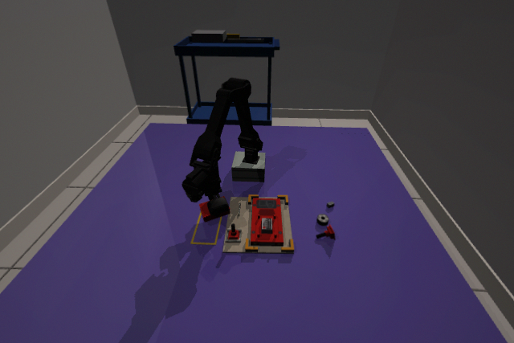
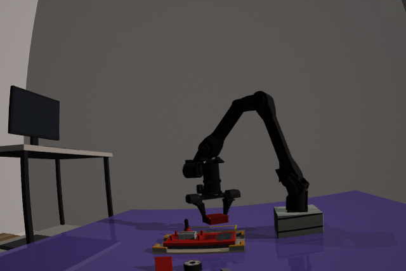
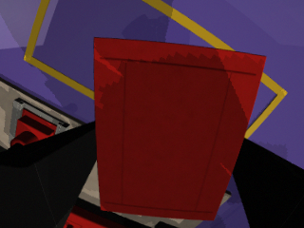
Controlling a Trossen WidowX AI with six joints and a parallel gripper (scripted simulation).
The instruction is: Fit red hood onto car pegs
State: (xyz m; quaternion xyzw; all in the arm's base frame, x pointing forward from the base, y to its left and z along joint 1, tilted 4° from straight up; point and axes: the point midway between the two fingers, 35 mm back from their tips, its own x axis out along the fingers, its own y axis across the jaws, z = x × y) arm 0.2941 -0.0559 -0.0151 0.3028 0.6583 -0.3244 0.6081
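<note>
Now: gripper tip 2 cm short of the grey engine block, 20 cm to the right of it and 2 cm above it. The rest, counted from my gripper tip: red hood 1 cm above; black wheel 8 cm behind, 38 cm to the left, 3 cm below.
</note>
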